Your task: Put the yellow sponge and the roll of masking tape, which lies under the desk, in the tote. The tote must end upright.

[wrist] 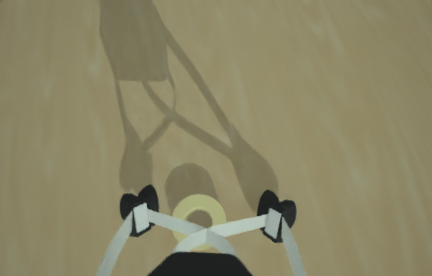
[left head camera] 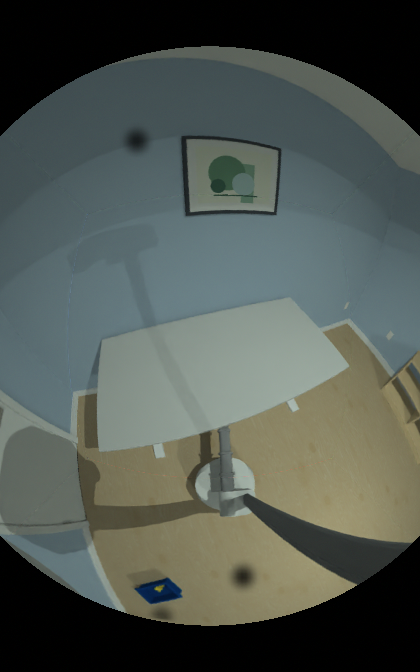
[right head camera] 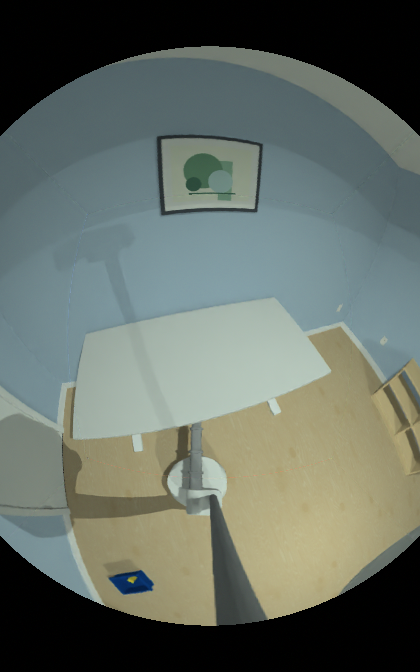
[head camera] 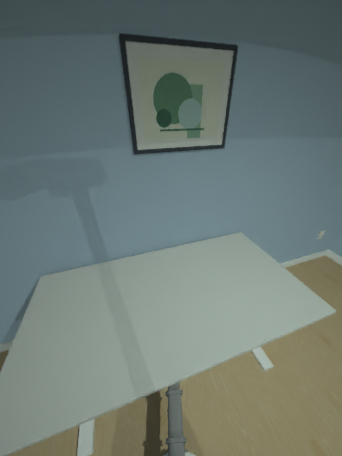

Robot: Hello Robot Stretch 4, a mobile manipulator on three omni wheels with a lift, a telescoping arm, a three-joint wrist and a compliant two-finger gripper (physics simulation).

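Frame: origin at the robot's base, x ahead, y right, z down, level; metres.
Seen in the pictures: gripper, fingertip midpoint: (wrist: pixel 208 204).
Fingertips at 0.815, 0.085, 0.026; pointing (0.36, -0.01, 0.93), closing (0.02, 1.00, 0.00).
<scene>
A point is followed by its place in that frame, as x, y, z.
The roll of masking tape (wrist: pixel 180 215) {0.801, 0.063, 0.005}, a pale yellow ring, lies flat on the floor in the wrist view. My gripper (wrist: pixel 208 204) {0.815, 0.085, 0.026} is open above it, one fingertip on each side and apart from the roll. The gripper's crossing white strips hide part of the roll. The desk (head camera: pixel 175 310) {0.603, 0.023, -0.692} (left head camera: pixel 215 370) (right head camera: pixel 195 365) hides the gripper and the roll from the head views. The blue tote (left head camera: pixel 150 597) (right head camera: pixel 124 588) stands upright on the floor at the lower left of both side head views. The yellow sponge (left head camera: pixel 159 588) (right head camera: pixel 132 580) lies in it.
My arm (head camera: pixel 175 420) {0.269, 0.001, -0.373} (left head camera: pixel 225 450) (right head camera: pixel 196 445) reaches under the desk's front edge. White desk feet (head camera: pixel 263 358) (left head camera: pixel 293 405) (right head camera: pixel 274 406) show at that edge. A wooden shelf unit (left head camera: pixel 398 398) (right head camera: pixel 390 420) stands at the right. A picture hangs on the blue wall behind the desk.
</scene>
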